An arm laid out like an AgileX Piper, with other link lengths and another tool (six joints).
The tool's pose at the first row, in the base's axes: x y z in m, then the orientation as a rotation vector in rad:
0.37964, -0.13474, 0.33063, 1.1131, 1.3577, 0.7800
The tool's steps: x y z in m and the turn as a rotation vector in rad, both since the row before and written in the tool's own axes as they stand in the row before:
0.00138, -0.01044, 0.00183, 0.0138, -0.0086, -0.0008
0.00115, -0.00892, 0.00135, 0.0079, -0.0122, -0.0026
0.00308, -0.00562, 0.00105, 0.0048, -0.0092, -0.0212
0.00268, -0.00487, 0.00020, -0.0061, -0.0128, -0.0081
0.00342, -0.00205, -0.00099, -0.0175, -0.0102, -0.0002
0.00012, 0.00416, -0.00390, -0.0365, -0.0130, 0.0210
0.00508, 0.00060, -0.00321, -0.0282, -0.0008, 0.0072
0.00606, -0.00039, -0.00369, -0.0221, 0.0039, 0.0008
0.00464, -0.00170, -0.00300, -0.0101, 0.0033, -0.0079
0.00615, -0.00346, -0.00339, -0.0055, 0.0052, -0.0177
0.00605, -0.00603, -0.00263, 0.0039, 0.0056, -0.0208
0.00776, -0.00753, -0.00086, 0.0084, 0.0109, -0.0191
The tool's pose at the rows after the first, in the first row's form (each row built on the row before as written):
0.37982, -0.13717, 0.32022, 1.1255, 1.3581, 0.7655
0.37965, -0.13924, 0.31137, 1.1327, 1.3532, 0.7509
0.38000, -0.13842, 0.30494, 1.1227, 1.3580, 0.7267
0.37959, -0.13768, 0.29944, 1.1147, 1.3480, 0.7162
0.37872, -0.13508, 0.29638, 1.1030, 1.3309, 0.7200
0.37568, -0.13267, 0.30056, 1.0922, 1.2921, 0.7486
0.37349, -0.12715, 0.29947, 1.0749, 1.2740, 0.7695
0.37087, -0.12100, 0.29707, 1.0566, 1.2657, 0.7849
0.36855, -0.11677, 0.29388, 1.0420, 1.2668, 0.7866
0.36595, -0.11177, 0.28845, 1.0236, 1.2760, 0.7793
0.36385, -0.10807, 0.28059, 1.0104, 1.2915, 0.7645
0.36354, -0.10388, 0.27059, 1.0005, 1.3130, 0.7515

